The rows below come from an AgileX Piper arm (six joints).
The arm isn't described. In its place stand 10 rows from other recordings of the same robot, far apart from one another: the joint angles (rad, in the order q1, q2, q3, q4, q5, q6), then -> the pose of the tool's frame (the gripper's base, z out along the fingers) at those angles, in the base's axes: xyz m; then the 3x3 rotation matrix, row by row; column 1 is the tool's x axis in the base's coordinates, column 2 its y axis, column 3 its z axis.
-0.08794 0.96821 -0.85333 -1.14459 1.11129 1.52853 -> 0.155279 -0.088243 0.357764; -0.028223 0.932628 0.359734; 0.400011 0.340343 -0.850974; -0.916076 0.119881 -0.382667
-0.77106 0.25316 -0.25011 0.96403 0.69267 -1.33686 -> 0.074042 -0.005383 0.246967; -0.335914 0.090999 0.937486; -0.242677 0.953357 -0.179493; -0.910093 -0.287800 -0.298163
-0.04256 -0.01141 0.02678 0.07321 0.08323 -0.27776 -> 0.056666 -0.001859 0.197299; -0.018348 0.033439 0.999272; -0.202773 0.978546 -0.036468; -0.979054 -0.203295 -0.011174
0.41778 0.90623 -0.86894 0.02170 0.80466 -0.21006 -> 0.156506 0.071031 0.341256; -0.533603 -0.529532 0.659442; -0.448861 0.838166 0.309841; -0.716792 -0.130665 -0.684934
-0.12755 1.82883 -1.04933 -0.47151 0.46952 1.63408 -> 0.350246 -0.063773 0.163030; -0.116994 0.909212 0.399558; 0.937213 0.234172 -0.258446; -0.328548 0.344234 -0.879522
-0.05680 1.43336 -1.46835 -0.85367 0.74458 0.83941 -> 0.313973 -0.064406 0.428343; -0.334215 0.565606 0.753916; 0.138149 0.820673 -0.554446; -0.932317 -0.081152 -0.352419
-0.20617 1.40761 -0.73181 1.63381 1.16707 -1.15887 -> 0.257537 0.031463 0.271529; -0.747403 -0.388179 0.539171; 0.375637 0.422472 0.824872; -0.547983 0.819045 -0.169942
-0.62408 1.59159 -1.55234 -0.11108 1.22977 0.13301 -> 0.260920 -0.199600 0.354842; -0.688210 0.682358 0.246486; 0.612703 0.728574 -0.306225; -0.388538 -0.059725 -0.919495
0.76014 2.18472 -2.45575 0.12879 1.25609 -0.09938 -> 0.338654 0.337299 0.369604; -0.520816 -0.771433 0.365572; -0.576331 0.633654 0.516067; -0.629757 0.058085 -0.774617
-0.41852 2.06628 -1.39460 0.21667 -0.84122 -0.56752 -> 0.429575 -0.207035 0.254845; -0.020236 0.586322 0.809825; -0.433317 0.724820 -0.535605; -0.901014 -0.361750 0.239396
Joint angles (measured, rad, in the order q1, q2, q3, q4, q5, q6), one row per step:
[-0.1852, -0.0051, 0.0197, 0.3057, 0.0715, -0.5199]
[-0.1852, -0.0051, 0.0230, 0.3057, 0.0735, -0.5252]
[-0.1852, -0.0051, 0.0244, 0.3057, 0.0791, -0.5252]
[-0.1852, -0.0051, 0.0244, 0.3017, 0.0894, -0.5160]
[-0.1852, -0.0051, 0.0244, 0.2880, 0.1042, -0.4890]
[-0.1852, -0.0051, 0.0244, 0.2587, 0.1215, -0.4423]
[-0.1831, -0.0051, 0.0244, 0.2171, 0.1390, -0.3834]
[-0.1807, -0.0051, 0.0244, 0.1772, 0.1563, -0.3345]
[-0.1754, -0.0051, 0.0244, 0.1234, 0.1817, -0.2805]
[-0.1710, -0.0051, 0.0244, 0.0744, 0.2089, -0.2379]
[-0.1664, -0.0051, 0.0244, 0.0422, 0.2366, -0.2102]
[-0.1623, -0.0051, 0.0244, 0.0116, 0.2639, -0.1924]
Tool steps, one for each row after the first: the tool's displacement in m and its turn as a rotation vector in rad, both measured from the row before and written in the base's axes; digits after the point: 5 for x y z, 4 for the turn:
[0.00014, 0.00003, -0.00129, -0.0043, 0.0060, 0.0006]
[0.00008, 0.00014, -0.00096, 0.0011, 0.0066, 0.0017]
[0.00003, 0.00025, -0.00090, 0.0068, 0.0090, 0.0027]
[0.00001, 0.00028, -0.00132, 0.0155, 0.0123, 0.0027]
[-0.00004, 0.00014, -0.00160, 0.0201, 0.0146, 0.0008]
[-0.00010, 0.00003, -0.00166, 0.0201, 0.0154, -0.0001]
[-0.00014, -0.00006, -0.00164, 0.0119, 0.0165, -0.0007]
[-0.00027, -0.00013, -0.00240, 0.0045, 0.0261, 0.0001]
[-0.00038, -0.00031, -0.00253, -0.0019, 0.0286, -0.0016]
[-0.00043, -0.00018, -0.00252, -0.0001, 0.0284, -0.0002]
[-0.00051, -0.00032, -0.00246, -0.0084, 0.0292, -0.0005]

